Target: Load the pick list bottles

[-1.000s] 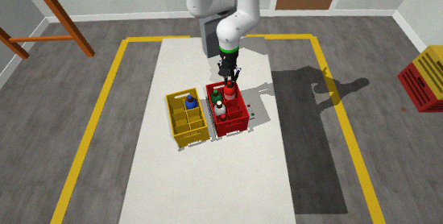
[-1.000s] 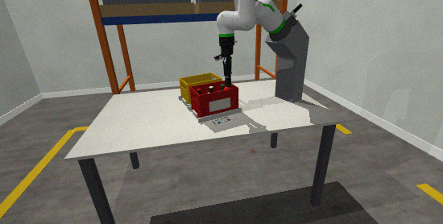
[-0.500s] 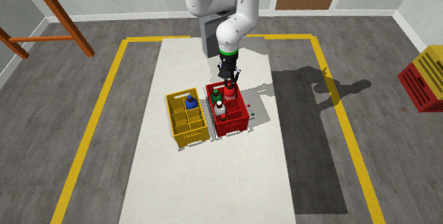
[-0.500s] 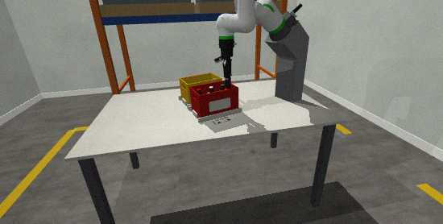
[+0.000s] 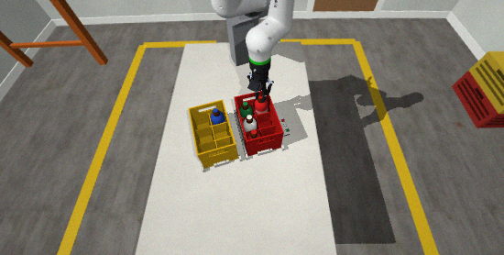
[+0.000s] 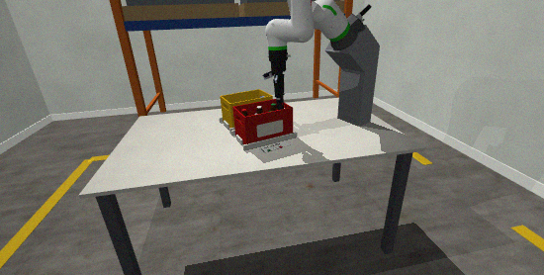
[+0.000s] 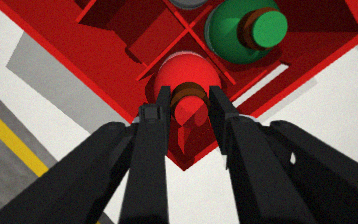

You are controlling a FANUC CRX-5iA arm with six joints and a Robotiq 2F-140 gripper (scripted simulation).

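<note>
Right now the green-label bottle is 4 cm ahead of my hand, 7 cm to the right of it and 11 cm below it. Round my hand: white-capped bottle (12 cm ahead, 3 cm to the right, 11 cm below); red crate (10 cm ahead, 1 cm to the left, 12 cm below); red-labelled bottle (19 cm ahead, 2 cm to the left, 11 cm below).
</note>
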